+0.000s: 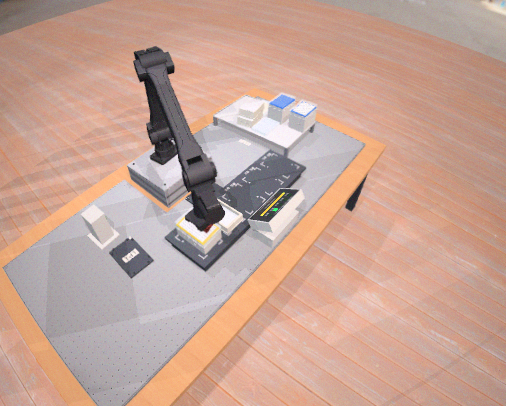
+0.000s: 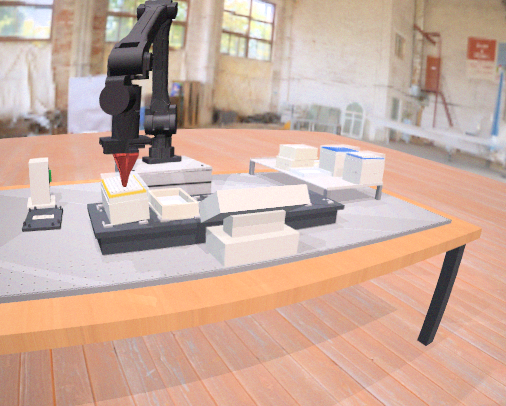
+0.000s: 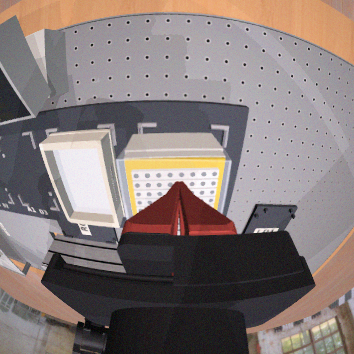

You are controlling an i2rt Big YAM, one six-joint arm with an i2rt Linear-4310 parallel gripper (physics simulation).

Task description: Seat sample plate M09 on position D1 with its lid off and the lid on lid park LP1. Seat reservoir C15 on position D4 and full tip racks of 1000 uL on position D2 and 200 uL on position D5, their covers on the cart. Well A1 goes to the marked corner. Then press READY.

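My gripper (image 1: 207,229) (image 2: 124,186) (image 3: 178,187) is shut and empty, pointing down with its red fingertips together at the top of a yellow-rimmed tip rack (image 1: 202,242) (image 2: 125,209) (image 3: 175,162). Whether the tips touch the rack is unclear. The rack stands at the end of the dark deck (image 1: 270,175) (image 2: 150,241) (image 3: 200,112). A cream reservoir tray (image 1: 231,220) (image 2: 177,212) (image 3: 80,175) lies beside it. A blue-topped box (image 1: 282,101) (image 2: 337,164), a blue-rimmed tip rack (image 1: 303,120) (image 2: 365,170) and a cream stack (image 1: 250,112) (image 2: 297,157) stand on the cart (image 1: 227,120) (image 2: 261,162).
A slanted panel (image 1: 275,207) (image 2: 260,197) (image 3: 17,90) with yellow and green marks stands along the deck's front side. A dark labelled pad (image 1: 135,267) (image 2: 42,225) (image 3: 272,212) lies off the deck's end, near an upright cream block (image 1: 98,225) (image 2: 39,182) with a green part.
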